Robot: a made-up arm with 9 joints. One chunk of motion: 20 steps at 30 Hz.
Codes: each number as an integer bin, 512 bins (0 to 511) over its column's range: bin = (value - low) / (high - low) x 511, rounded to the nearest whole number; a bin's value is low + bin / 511 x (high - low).
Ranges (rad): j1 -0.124..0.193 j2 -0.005..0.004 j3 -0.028..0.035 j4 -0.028..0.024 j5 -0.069..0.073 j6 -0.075..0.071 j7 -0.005..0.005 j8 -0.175..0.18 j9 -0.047..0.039
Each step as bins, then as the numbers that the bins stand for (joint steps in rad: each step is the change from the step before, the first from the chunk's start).
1 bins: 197 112 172 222 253 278 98 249 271
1 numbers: -0.00179 -0.00303 -0.00679 -0.00541 0.00131 0.00443 -0.00308 -0.00202 -0.00139
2 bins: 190 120 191 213 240 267 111 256 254
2 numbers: -0.00613 -0.00289 -0.00445 -0.00632 -0.00231 0.00129 -0.00283 0.00285 -0.00425
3 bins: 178 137 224 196 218 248 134 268 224
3 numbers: -0.01358 -0.00259 -0.00038 -0.00805 -0.00842 -0.00414 -0.00238 0.01118 -0.00930
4 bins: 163 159 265 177 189 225 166 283 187
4 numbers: -0.02288 -0.00220 0.00467 -0.00999 -0.01648 -0.01071 -0.00175 0.02160 -0.01553
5 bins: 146 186 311 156 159 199 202 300 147
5 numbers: -0.03343 -0.00172 0.01034 -0.01213 -0.02482 -0.01814 -0.00105 0.03341 -0.02226
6 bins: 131 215 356 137 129 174 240 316 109
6 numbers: -0.04273 -0.00121 0.01589 -0.01406 -0.03315 -0.02529 -0.00030 0.04453 -0.02866
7 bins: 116 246 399 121 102 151 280 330 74
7 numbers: -0.05204 -0.00067 0.02119 -0.01569 -0.04066 -0.03186 0.00048 0.05426 -0.03455
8 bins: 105 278 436 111 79 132 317 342 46
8 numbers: -0.05886 -0.00010 0.02575 -0.01670 -0.04705 -0.03729 0.00120 0.06259 -0.03926
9 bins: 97 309 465 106 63 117 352 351 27
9 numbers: -0.06383 0.00044 0.02933 -0.01721 -0.05149 -0.04157 0.00189 0.06885 -0.04246
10 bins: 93 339 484 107 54 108 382 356 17
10 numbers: -0.06631 0.00097 0.03167 -0.01711 -0.05399 -0.04414 0.00248 0.07232 -0.04414
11 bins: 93 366 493 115 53 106 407 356 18
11 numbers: -0.06631 0.00145 0.03278 -0.01630 -0.05427 -0.04471 0.00296 0.07232 -0.04397
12 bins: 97 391 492 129 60 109 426 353 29
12 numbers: -0.06383 0.00189 0.03266 -0.01487 -0.05233 -0.04386 0.00334 0.07023 -0.04212
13 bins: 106 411 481 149 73 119 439 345 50
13 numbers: -0.05824 0.00224 0.03130 -0.01284 -0.04871 -0.04100 0.00359 0.06468 -0.03859
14 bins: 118 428 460 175 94 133 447 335 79
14 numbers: -0.05080 0.00254 0.02871 -0.01019 -0.04288 -0.03700 0.00375 0.05773 -0.03370
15 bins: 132 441 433 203 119 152 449 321 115
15 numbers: -0.04211 0.00277 0.02538 -0.00734 -0.03593 -0.03157 0.00379 0.04800 -0.02765
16 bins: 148 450 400 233 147 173 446 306 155
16 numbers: -0.03219 0.00293 0.02132 -0.00429 -0.02815 -0.02557 0.00373 0.03758 -0.02091
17 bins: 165 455 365 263 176 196 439 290 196
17 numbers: -0.02164 0.00301 0.01700 -0.00124 -0.02009 -0.01900 0.00359 0.02647 -0.01401
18 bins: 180 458 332 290 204 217 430 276 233
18 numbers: -0.01234 0.00307 0.01293 0.00151 -0.01231 -0.01300 0.00341 0.01674 -0.00779
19 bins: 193 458 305 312 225 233 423 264 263
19 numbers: -0.00427 0.00307 0.00960 0.00375 -0.00648 -0.00843 0.00328 0.00841 -0.00274
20 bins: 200 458 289 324 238 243 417 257 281
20 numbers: 0.00007 0.00307 0.00763 0.00497 -0.00286 -0.00557 0.00316 0.00354 0.00029
